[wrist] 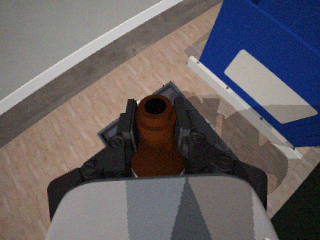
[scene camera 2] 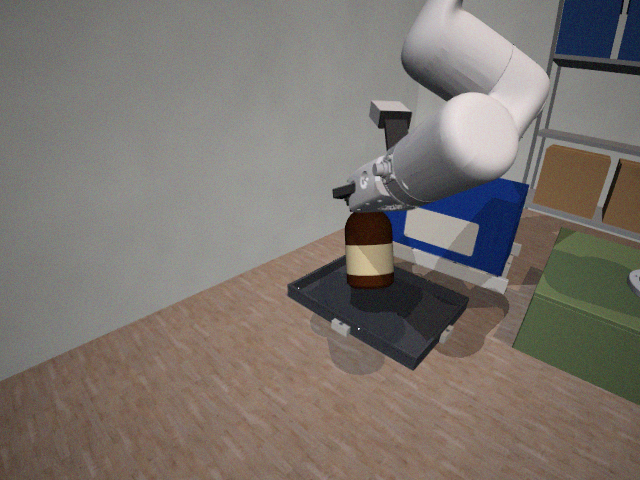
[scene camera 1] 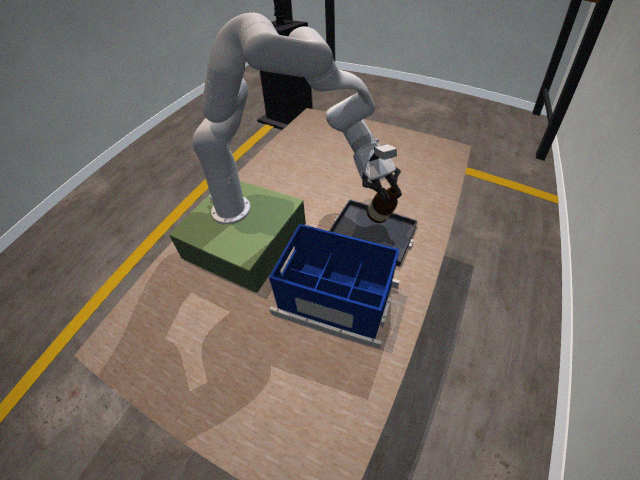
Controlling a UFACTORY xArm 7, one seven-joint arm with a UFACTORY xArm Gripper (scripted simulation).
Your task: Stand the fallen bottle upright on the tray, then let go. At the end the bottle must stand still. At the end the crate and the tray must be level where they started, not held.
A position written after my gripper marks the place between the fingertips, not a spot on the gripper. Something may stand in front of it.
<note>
I see my gripper (scene camera 2: 363, 201), a dark grey tray (scene camera 1: 396, 231), a brown bottle (scene camera 2: 368, 236) and a blue crate (scene camera 1: 324, 263).
The dark grey tray is seen too in the wrist view (wrist: 169, 90). The brown bottle is seen too in the wrist view (wrist: 157, 155). The blue crate is seen too in the wrist view (wrist: 263, 61).
</note>
